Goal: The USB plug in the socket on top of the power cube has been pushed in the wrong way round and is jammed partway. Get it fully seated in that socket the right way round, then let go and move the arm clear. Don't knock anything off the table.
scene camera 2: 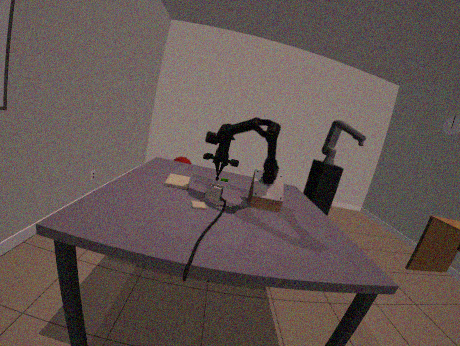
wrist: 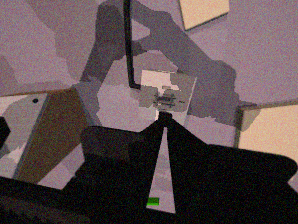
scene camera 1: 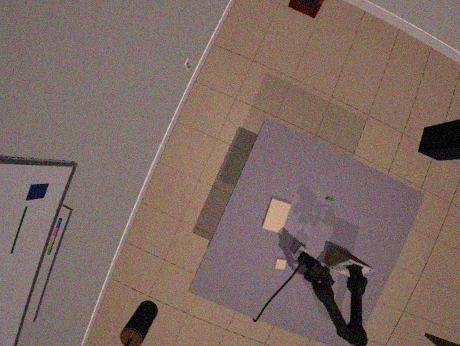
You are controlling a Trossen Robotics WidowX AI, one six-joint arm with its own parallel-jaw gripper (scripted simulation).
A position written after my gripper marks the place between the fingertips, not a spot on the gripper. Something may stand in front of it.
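A dark USB plug is held by my gripper [wrist: 165, 121].
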